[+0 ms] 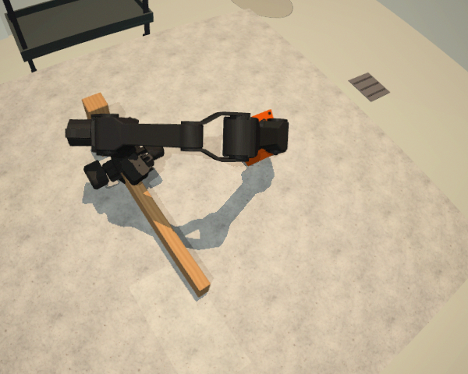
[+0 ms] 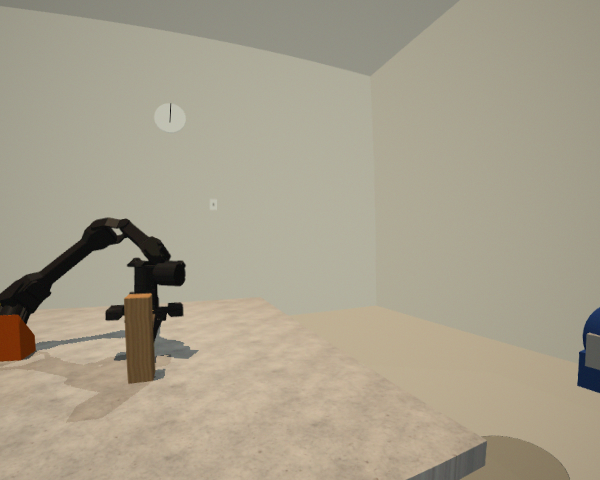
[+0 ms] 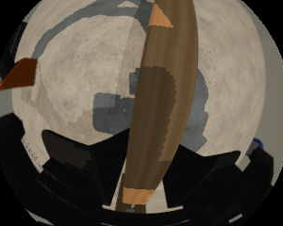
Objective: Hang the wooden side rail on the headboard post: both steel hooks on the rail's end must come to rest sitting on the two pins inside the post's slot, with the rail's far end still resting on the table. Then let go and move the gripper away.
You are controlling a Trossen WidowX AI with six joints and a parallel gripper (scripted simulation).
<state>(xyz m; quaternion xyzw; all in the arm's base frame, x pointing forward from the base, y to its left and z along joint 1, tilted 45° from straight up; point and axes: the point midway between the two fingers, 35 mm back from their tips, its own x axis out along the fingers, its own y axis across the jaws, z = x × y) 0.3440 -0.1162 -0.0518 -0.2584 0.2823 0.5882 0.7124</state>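
My gripper tip is 14 cm to the left of the wooden headboard post, 6 cm below it and 1 cm past it.
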